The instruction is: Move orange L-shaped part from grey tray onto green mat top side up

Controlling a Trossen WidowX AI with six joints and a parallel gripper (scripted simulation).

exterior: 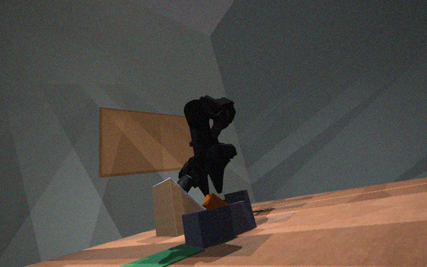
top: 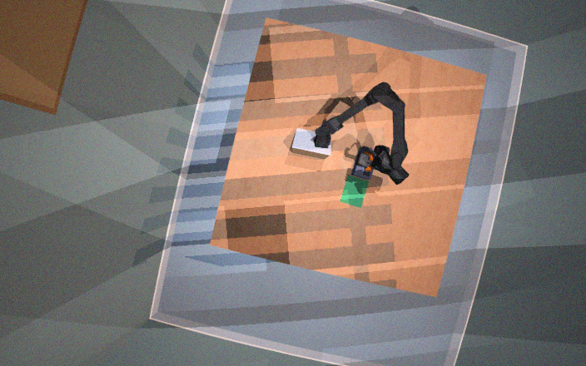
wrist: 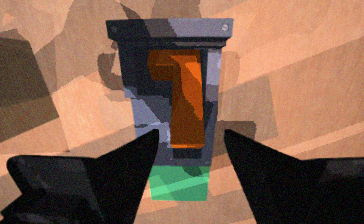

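Now: gripper tip 5 cm above the orange L-shaped part, 4 cm to the right of it and 1 cm past it. The rest, counted from my gripper tip: green mat (14 cm to the right, 11 cm below, 5 cm behind).
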